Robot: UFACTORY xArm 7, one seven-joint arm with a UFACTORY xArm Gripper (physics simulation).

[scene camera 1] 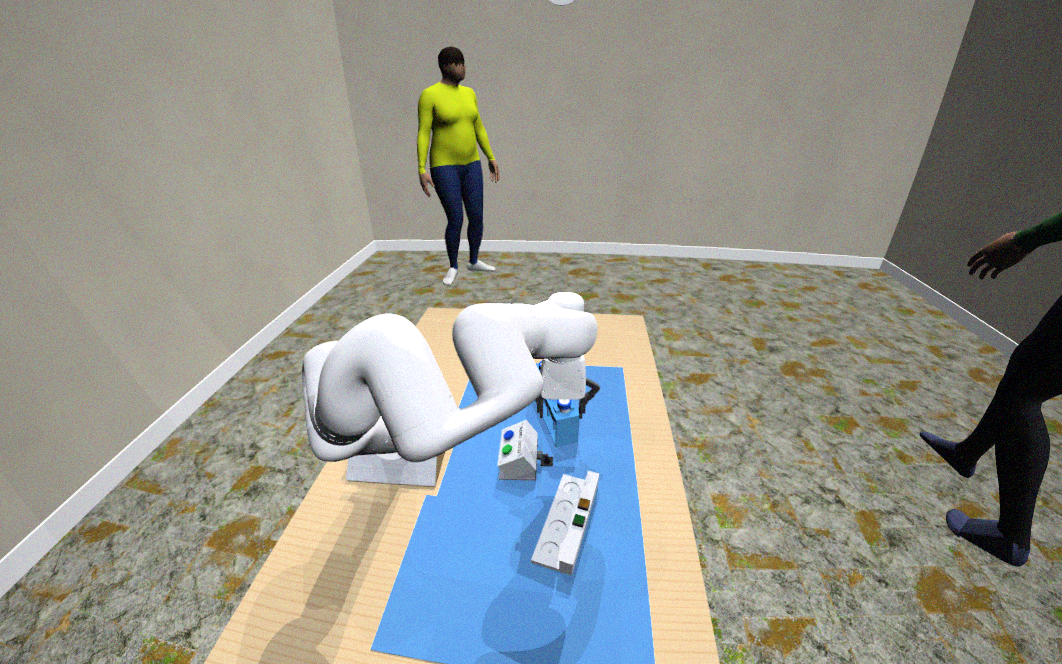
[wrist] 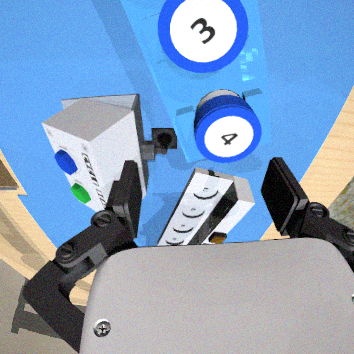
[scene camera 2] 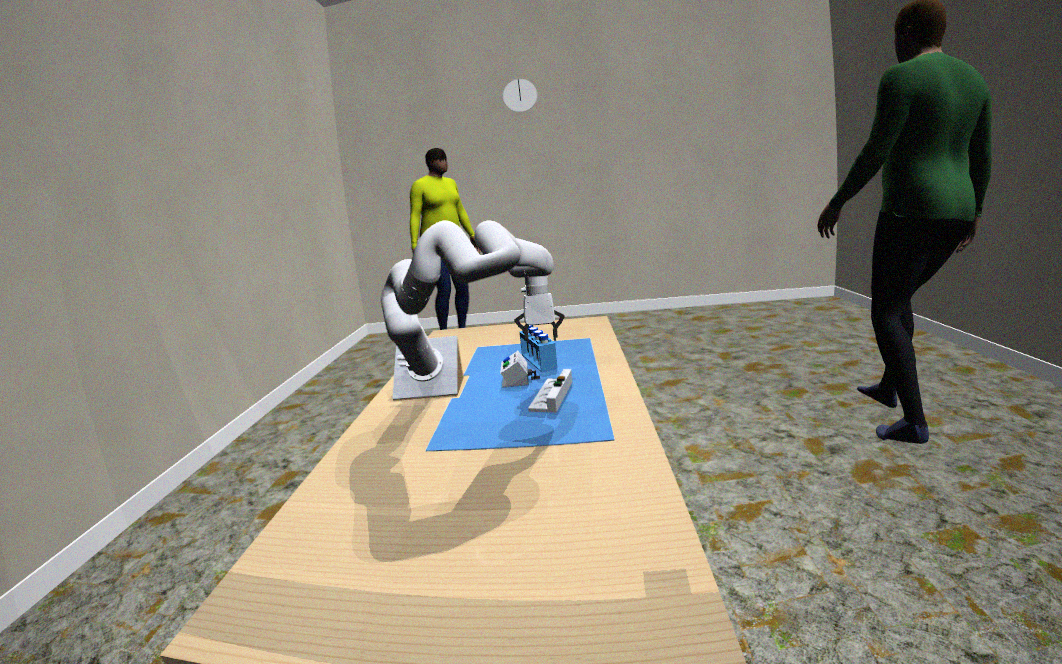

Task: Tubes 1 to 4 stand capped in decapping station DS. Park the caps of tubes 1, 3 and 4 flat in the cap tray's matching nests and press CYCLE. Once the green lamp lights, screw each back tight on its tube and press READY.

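Frame: origin at the arm's base, x back, y up, z left, level; metres.
Seen in the pictures: gripper, fingertip midpoint: (scene camera 1: 560, 414) (wrist: 203, 175) (scene camera 2: 541, 341); arm's base, link origin: (scene camera 2: 425, 364).
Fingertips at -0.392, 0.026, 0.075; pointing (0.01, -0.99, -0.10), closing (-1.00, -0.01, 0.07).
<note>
Pixels of each thing's top centre, then the offset from my fingertips to it, as dx, dy, dz. "*": a spot on its surface instead.
- light blue decapping station, top centre: (scene camera 1: 553, 386) (scene camera 2: 536, 334) +0.023, -0.007, +0.111
- cap 3, top centre: (wrist: 203, 29) +0.013, +0.011, +0.086
- white cap tray, top centre: (wrist: 196, 243) (scene camera 1: 568, 507) (scene camera 2: 550, 379) -0.026, -0.057, -0.210
- green lamp, top centre: (scene camera 1: 579, 519) -0.049, -0.057, -0.236
- grey-white box, top centre: (wrist: 89, 192) (scene camera 1: 517, 437) (scene camera 2: 512, 356) +0.096, -0.026, -0.054
- blue button, top centre: (wrist: 63, 168) (scene camera 1: 509, 432) +0.120, -0.036, -0.033
- green button, top centre: (wrist: 78, 199) (scene camera 1: 507, 446) +0.117, -0.036, -0.078
- small black fixture, surface spot: (wrist: 164, 138) (scene camera 1: 547, 458) * +0.028, -0.104, -0.046
My gripper (scene camera 1: 560, 412) (scene camera 2: 541, 336) (wrist: 203, 175) is open and empty, over the tube 4 end of the light blue decapping station (scene camera 1: 566, 432) (scene camera 2: 547, 359) (wrist: 165, 85). In the wrist view, blue-rimmed white cap 4 (wrist: 229, 135) lies ahead of the gap between the fingers, on its tube, with cap 3 (wrist: 203, 31) beyond it. The arm hides part of the station in scene camera 1. The white cap tray (scene camera 1: 554, 537) (scene camera 2: 554, 400) (wrist: 243, 192) shows empty nests. Its amber lamp (scene camera 1: 584, 504) (wrist: 217, 238) and green lamp (scene camera 1: 578, 519) look dark.
A grey-white box (scene camera 1: 516, 468) (scene camera 2: 514, 377) (wrist: 90, 120) with a blue button (scene camera 1: 509, 434) (wrist: 65, 161) and a green button (scene camera 1: 507, 449) (wrist: 80, 192) stands beside the station. A small black fixture (scene camera 1: 546, 460) (wrist: 164, 138) juts from its side. Two people stand beyond the table.
</note>
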